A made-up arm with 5 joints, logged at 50 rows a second.
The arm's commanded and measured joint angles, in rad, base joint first. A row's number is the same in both.
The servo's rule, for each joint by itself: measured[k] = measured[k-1] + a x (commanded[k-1-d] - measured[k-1]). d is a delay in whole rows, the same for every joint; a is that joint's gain. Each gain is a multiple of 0.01, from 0.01 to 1. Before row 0 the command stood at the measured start. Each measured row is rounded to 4 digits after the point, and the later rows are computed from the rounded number. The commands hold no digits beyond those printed.
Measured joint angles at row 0:
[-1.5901 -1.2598 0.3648 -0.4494 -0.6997]
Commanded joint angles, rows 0 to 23:
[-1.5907 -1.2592 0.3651 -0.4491 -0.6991]
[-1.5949 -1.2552 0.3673 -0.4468 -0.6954]
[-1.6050 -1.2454 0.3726 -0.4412 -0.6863]
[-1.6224 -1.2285 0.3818 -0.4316 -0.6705]
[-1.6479 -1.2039 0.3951 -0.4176 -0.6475]
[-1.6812 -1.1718 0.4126 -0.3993 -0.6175]
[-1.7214 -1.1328 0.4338 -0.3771 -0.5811]
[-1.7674 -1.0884 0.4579 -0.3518 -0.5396]
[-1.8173 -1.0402 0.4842 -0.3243 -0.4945]
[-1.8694 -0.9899 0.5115 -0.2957 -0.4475]
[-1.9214 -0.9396 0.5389 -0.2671 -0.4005]
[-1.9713 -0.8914 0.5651 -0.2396 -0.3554]
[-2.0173 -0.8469 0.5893 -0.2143 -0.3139]
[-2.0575 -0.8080 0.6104 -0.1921 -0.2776]
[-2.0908 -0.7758 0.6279 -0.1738 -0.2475]
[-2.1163 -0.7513 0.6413 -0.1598 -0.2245]
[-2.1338 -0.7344 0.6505 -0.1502 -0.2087]
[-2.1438 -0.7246 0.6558 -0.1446 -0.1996]
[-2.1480 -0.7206 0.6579 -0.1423 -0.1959]
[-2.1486 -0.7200 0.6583 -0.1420 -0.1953]
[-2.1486 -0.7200 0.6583 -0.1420 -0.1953]
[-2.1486 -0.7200 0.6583 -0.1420 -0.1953]
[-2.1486 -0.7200 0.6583 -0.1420 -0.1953]
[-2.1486 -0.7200 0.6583 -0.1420 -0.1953]
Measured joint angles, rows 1 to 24:
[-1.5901 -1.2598 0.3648 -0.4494 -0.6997]
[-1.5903 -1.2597 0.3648 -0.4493 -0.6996]
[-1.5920 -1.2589 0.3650 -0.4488 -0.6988]
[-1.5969 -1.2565 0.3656 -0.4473 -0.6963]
[-1.6066 -1.2515 0.3669 -0.4442 -0.6911]
[-1.6223 -1.2429 0.3692 -0.4389 -0.6824]
[-1.6447 -1.2301 0.3727 -0.4310 -0.6694]
[-1.6738 -1.2126 0.3776 -0.4202 -0.6517]
[-1.7094 -1.1902 0.3840 -0.4065 -0.6293]
[-1.7504 -1.1632 0.3920 -0.3901 -0.6023]
[-1.7956 -1.1320 0.4016 -0.3712 -0.5713]
[-1.8434 -1.0974 0.4126 -0.3504 -0.5371]
[-1.8920 -1.0603 0.4248 -0.3282 -0.5008]
[-1.9396 -1.0219 0.4380 -0.3054 -0.4634]
[-1.9844 -0.9834 0.4518 -0.2827 -0.4262]
[-2.0248 -0.9460 0.4659 -0.2609 -0.3905]
[-2.0596 -0.9110 0.4799 -0.2407 -0.3573]
[-2.0878 -0.8792 0.4935 -0.2226 -0.3276]
[-2.1091 -0.8514 0.5065 -0.2070 -0.3020]
[-2.1239 -0.8279 0.5186 -0.1941 -0.2808]
[-2.1333 -0.8085 0.5298 -0.1837 -0.2637]
[-2.1391 -0.7926 0.5401 -0.1754 -0.2500]
[-2.1427 -0.7795 0.5496 -0.1687 -0.2391]
[-2.1449 -0.7688 0.5583 -0.1634 -0.2303]
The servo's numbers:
d 1
a 0.38 0.18 0.08 0.20 0.20

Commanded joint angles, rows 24 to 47:
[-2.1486 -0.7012 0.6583 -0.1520 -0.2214]
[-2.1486 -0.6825 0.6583 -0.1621 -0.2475]
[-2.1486 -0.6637 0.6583 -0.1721 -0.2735]
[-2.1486 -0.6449 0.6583 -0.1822 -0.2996]
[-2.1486 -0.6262 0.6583 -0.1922 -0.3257]
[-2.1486 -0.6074 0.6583 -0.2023 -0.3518]
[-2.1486 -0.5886 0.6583 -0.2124 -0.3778]
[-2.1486 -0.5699 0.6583 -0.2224 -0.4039]
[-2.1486 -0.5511 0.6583 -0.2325 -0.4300]
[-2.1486 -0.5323 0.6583 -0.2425 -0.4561]
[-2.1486 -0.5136 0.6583 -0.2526 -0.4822]
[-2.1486 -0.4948 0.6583 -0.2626 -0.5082]
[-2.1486 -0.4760 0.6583 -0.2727 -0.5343]
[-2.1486 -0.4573 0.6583 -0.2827 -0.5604]
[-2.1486 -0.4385 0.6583 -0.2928 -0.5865]
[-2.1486 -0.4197 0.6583 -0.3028 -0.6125]
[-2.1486 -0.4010 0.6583 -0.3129 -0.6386]
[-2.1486 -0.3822 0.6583 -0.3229 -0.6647]
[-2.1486 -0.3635 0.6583 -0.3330 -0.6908]
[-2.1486 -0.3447 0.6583 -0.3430 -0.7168]
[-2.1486 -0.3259 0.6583 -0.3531 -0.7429]
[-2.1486 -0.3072 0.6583 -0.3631 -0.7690]
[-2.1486 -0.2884 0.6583 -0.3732 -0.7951]
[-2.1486 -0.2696 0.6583 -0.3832 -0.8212]
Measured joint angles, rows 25 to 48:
[-2.1463 -0.7600 0.5663 -0.1591 -0.2233]
[-2.1472 -0.7494 0.5737 -0.1577 -0.2229]
[-2.1477 -0.7374 0.5805 -0.1586 -0.2278]
[-2.1480 -0.7241 0.5867 -0.1613 -0.2369]
[-2.1482 -0.7098 0.5924 -0.1655 -0.2494]
[-2.1484 -0.6948 0.5977 -0.1708 -0.2647]
[-2.1485 -0.6791 0.6025 -0.1771 -0.2821]
[-2.1485 -0.6628 0.6070 -0.1842 -0.3012]
[-2.1485 -0.6461 0.6111 -0.1918 -0.3217]
[-2.1485 -0.6290 0.6149 -0.1999 -0.3434]
[-2.1485 -0.6116 0.6184 -0.2084 -0.3659]
[-2.1485 -0.5940 0.6216 -0.2172 -0.3892]
[-2.1485 -0.5761 0.6245 -0.2263 -0.4130]
[-2.1485 -0.5581 0.6272 -0.2356 -0.4373]
[-2.1485 -0.5400 0.6297 -0.2450 -0.4619]
[-2.1485 -0.5217 0.6320 -0.2546 -0.4868]
[-2.1485 -0.5033 0.6341 -0.2642 -0.5119]
[-2.1485 -0.4849 0.6360 -0.2739 -0.5372]
[-2.1485 -0.4664 0.6378 -0.2837 -0.5627]
[-2.1485 -0.4479 0.6394 -0.2936 -0.5883]
[-2.1485 -0.4293 0.6409 -0.3035 -0.6140]
[-2.1485 -0.4107 0.6423 -0.3134 -0.6398]
[-2.1485 -0.3921 0.6436 -0.3233 -0.6656]
[-2.1485 -0.3734 0.6448 -0.3333 -0.6915]

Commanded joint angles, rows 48 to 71:
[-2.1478 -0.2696 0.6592 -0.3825 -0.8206]
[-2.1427 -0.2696 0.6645 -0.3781 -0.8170]
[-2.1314 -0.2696 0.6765 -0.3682 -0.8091]
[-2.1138 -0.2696 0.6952 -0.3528 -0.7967]
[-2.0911 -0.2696 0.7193 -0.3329 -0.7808]
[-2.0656 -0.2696 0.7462 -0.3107 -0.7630]
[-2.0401 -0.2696 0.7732 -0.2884 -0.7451]
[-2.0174 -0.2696 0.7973 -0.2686 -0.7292]
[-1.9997 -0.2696 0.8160 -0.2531 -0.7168]
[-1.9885 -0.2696 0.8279 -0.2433 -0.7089]
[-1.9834 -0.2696 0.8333 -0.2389 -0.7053]
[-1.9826 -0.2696 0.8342 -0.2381 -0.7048]
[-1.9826 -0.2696 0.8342 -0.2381 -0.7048]
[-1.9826 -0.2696 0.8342 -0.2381 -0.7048]
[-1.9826 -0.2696 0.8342 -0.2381 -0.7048]
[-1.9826 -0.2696 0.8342 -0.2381 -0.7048]
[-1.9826 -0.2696 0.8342 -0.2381 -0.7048]
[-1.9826 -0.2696 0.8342 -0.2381 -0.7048]
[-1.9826 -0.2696 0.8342 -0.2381 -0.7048]
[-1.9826 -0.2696 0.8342 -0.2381 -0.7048]
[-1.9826 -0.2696 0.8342 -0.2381 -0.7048]
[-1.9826 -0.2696 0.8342 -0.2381 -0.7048]
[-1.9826 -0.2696 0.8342 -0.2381 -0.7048]
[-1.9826 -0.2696 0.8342 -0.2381 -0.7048]
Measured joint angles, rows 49 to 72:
[-2.1485 -0.3547 0.6459 -0.3433 -0.7174]
[-2.1482 -0.3394 0.6470 -0.3511 -0.7380]
[-2.1461 -0.3268 0.6484 -0.3565 -0.7538]
[-2.1405 -0.3165 0.6506 -0.3588 -0.7649]
[-2.1304 -0.3081 0.6542 -0.3576 -0.7713]
[-2.1155 -0.3012 0.6594 -0.3527 -0.7732]
[-2.0965 -0.2955 0.6663 -0.3443 -0.7712]
[-2.0751 -0.2908 0.6749 -0.3331 -0.7660]
[-2.0532 -0.2870 0.6847 -0.3202 -0.7586]
[-2.0329 -0.2839 0.6952 -0.3068 -0.7502]
[-2.0160 -0.2813 0.7058 -0.2941 -0.7419]
[-2.0036 -0.2792 0.7160 -0.2831 -0.7346]
[-1.9956 -0.2775 0.7255 -0.2741 -0.7286]
[-1.9907 -0.2761 0.7342 -0.2669 -0.7238]
[-1.9876 -0.2749 0.7422 -0.2611 -0.7200]
[-1.9857 -0.2739 0.7496 -0.2565 -0.7170]
[-1.9845 -0.2731 0.7564 -0.2528 -0.7146]
[-1.9838 -0.2725 0.7626 -0.2499 -0.7126]
[-1.9833 -0.2720 0.7683 -0.2475 -0.7110]
[-1.9830 -0.2716 0.7736 -0.2456 -0.7098]
[-1.9828 -0.2712 0.7784 -0.2441 -0.7088]
[-1.9827 -0.2709 0.7829 -0.2429 -0.7080]
[-1.9827 -0.2707 0.7870 -0.2419 -0.7074]
[-1.9827 -0.2705 0.7908 -0.2411 -0.7069]

